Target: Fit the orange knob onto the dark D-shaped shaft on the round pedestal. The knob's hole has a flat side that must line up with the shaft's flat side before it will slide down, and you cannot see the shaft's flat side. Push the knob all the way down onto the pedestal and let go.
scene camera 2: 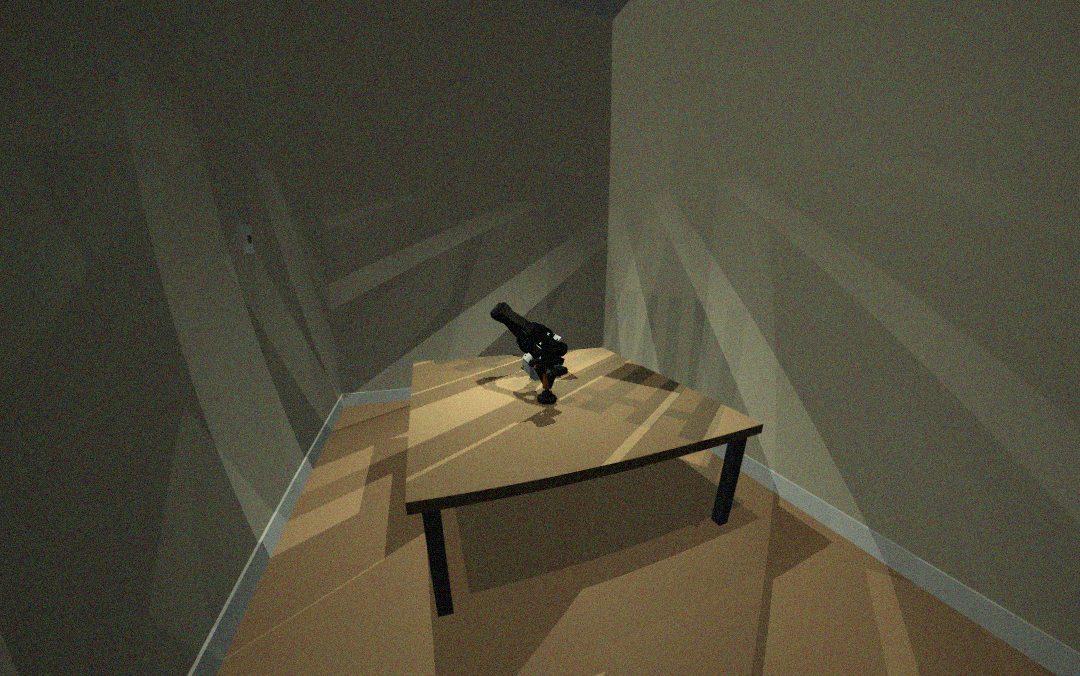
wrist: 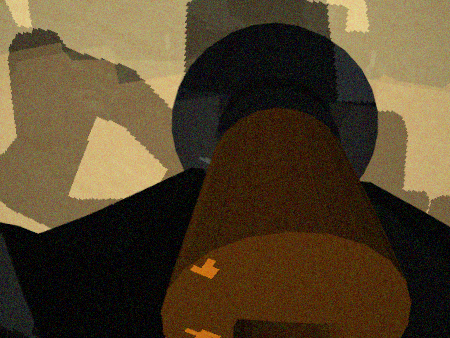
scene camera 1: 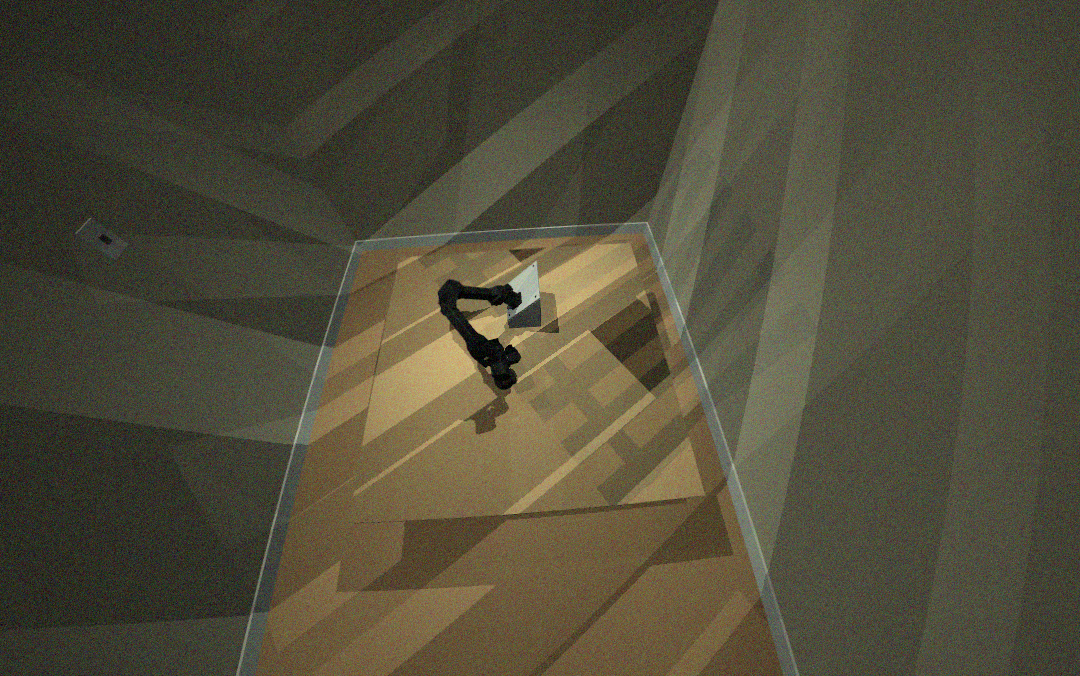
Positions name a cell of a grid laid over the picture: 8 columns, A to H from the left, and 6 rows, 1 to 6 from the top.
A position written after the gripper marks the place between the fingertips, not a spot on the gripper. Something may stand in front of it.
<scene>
The gripper (scene camera 2: E4) holds an orange knob (wrist: F5).
The gripper shows as well in the wrist view (wrist: E4).
</scene>
